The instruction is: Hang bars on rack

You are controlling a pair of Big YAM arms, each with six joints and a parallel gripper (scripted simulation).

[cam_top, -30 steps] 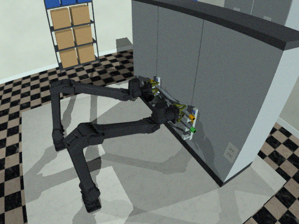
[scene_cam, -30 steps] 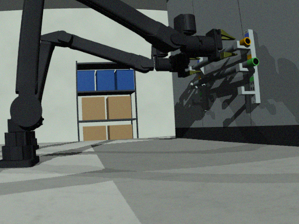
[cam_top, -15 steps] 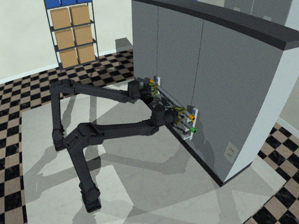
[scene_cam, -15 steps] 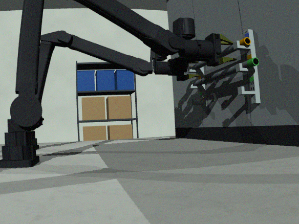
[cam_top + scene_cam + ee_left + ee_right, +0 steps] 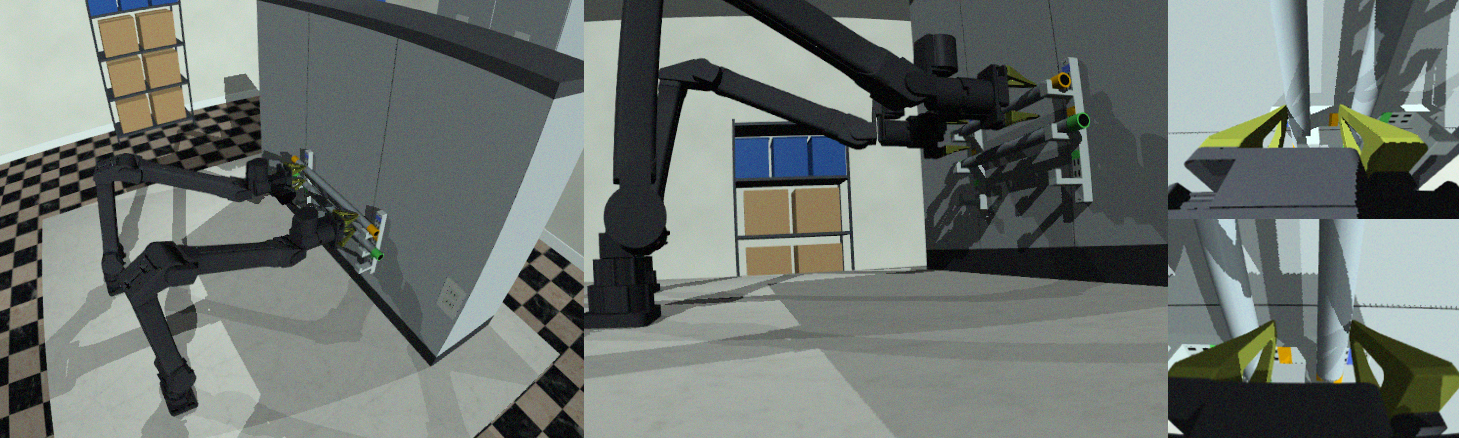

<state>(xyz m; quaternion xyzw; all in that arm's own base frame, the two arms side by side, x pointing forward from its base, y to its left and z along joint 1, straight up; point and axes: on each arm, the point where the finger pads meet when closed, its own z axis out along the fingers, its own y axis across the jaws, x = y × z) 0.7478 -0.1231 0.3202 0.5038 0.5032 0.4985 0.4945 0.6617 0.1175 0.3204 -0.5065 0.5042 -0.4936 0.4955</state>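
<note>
My right gripper is now 40 mm short of the green-ended bar, 140 mm to the right of it and 60 mm above it. Round my right hand: grey cabinet wall (240 mm ahead, 160 mm to the left, 130 mm above); orange-ended bar (40 mm ahead, 150 mm to the left, 20 mm above); wall outlet (370 mm to the right, 20 mm below).
My left hand is 17 cm to the left of the green-ended bar, 6 cm above it and 1 cm past it. From my left hand the other things lie so: grey cabinet wall 19 cm ahead, 15 cm to the right, 13 cm above; then orange-ended bar 15 cm to the right, 2 cm above, 1 cm behind; then wall outlet 68 cm to the right, 5 cm behind, 2 cm below.
</note>
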